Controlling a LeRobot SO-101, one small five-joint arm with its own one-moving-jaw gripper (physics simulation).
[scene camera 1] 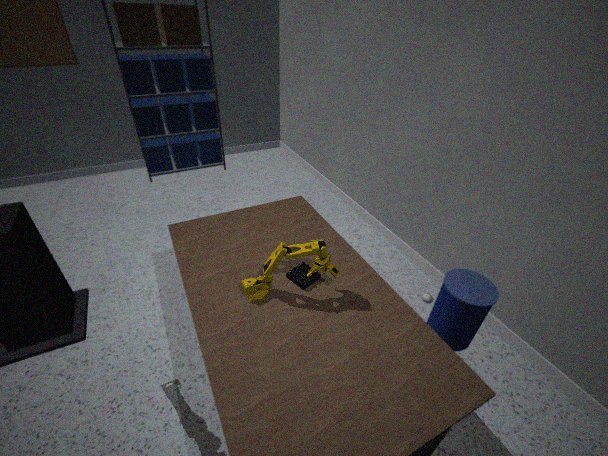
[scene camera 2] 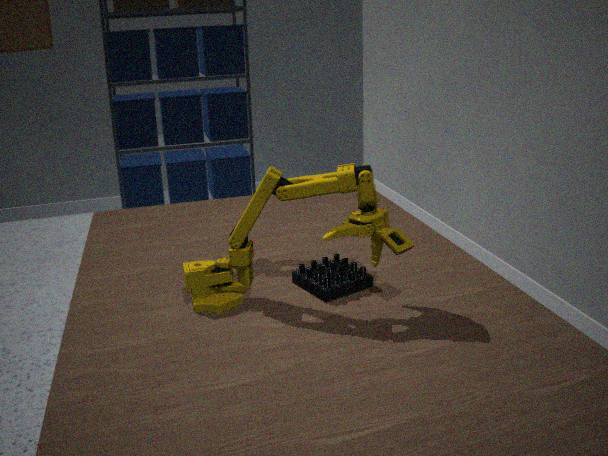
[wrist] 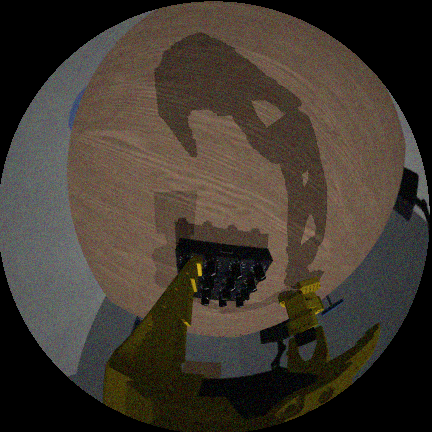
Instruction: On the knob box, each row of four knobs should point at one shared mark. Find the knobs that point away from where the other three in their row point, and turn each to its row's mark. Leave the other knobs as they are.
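Seen in the pictures: end effector, tool point: (scene camera 1: 323, 274) (scene camera 2: 373, 264) (wrist: 201, 262); arm's base, origin of the base link: (scene camera 1: 260, 290) (scene camera 2: 226, 298) (wrist: 293, 289).
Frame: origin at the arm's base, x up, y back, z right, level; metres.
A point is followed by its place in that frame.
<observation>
The black knob box (scene camera 1: 301, 282) @(x 0.023, y -0.164, z 0.049 m) (scene camera 2: 326, 295) @(x 0.014, y -0.164, z 0.074 m) (wrist: 225, 248) @(x 0.011, y -0.214, z 0.058 m) sits on the table with rows of upright black knobs on top. It is dark, and I cannot tell where the knobs point. My yellow gripper (scene camera 2: 350, 251) (wrist: 287, 292) is wide open and empty, with its jaws spread in a V. It hangs above the box, apart from it. In the scene camera 2 view, one jaw points down near the box's right corner and the other reaches left above the knobs. In the wrist view, the left jaw hides part of the box's left side.
The brown wooden table (scene camera 1: 320, 365) @(x 0.000, y -0.061, z 0.398 m) (scene camera 2: 300, 390) @(x 0.000, y -0.054, z 0.311 m) (wrist: 125, 175) @(x 0.000, y -0.349, z 0.082 m) carries the yellow arm's base (scene camera 1: 256, 290) @(x 0.022, y 0.022, z 0.012 m) (scene camera 2: 215, 290) @(x 0.023, y 0.020, z 0.009 m) (wrist: 302, 307) @(x 0.060, y -0.041, z 0.026 m), left of the box. The arm's shadow falls across the table. A blue cylinder (scene camera 1: 462, 310) stands on the floor beyond the table's right edge.
</observation>
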